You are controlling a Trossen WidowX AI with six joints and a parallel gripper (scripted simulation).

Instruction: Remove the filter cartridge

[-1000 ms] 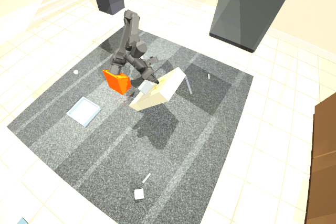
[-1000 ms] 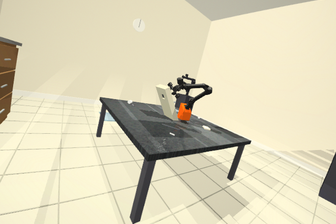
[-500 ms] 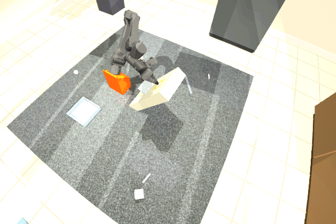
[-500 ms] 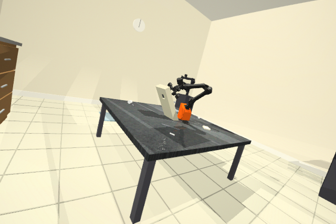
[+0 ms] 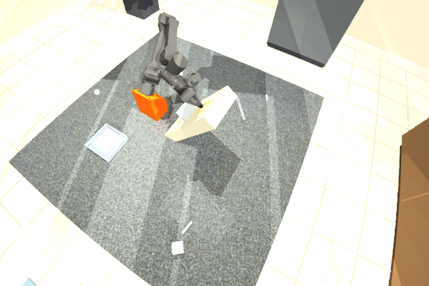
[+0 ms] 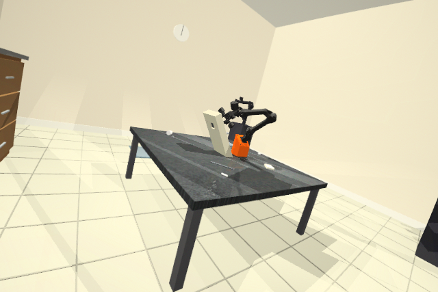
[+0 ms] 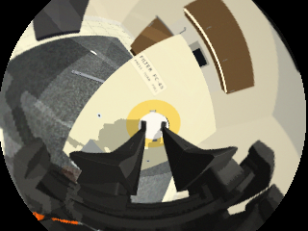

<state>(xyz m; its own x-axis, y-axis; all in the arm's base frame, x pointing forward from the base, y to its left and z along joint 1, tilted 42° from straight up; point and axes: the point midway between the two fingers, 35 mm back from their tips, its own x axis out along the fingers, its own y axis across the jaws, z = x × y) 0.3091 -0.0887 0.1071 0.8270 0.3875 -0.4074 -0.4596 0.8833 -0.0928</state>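
The white round filter cartridge lies 2 cm ahead of my gripper tip and 1 cm below it. Also, from my gripper tip: short rod: 40 cm to the right, 26 cm below, 18 cm ahead; then cream service panel: 9 cm below, 3 cm behind; then peg: 44 cm to the left, 26 cm below, 18 cm ahead.
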